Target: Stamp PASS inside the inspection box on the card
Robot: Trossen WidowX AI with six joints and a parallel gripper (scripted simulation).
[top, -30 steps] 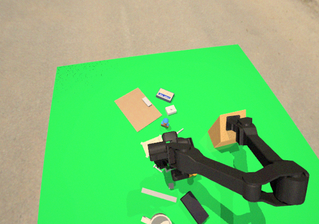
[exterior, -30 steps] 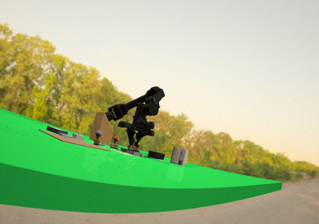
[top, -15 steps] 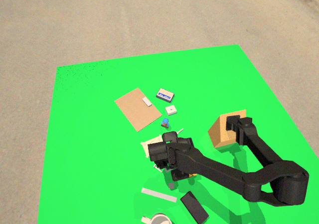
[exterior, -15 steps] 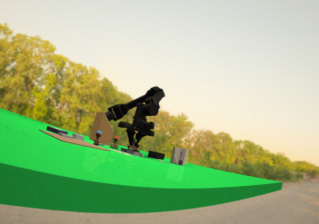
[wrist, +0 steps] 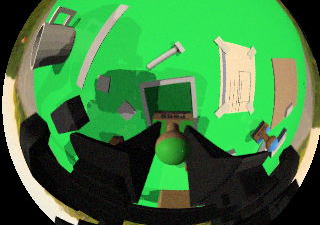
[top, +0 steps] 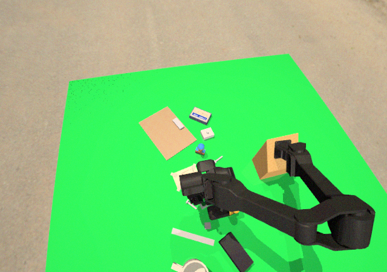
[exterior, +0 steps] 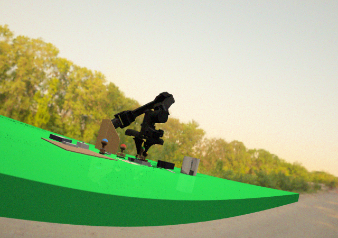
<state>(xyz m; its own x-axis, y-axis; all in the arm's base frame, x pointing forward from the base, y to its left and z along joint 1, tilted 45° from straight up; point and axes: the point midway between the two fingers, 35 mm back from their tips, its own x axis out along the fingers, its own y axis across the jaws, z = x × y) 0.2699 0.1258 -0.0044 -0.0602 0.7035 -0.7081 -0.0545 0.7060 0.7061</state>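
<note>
Right now the green-knobbed stamp is right at my gripper tip. Round my gripper tip: yellow stamp: 80 mm behind, 70 mm to the left, 20 mm below; then red-knobbed stamp: 80 mm behind, 60 mm to the right, 20 mm below; then ink pad: 30 mm below.
</note>
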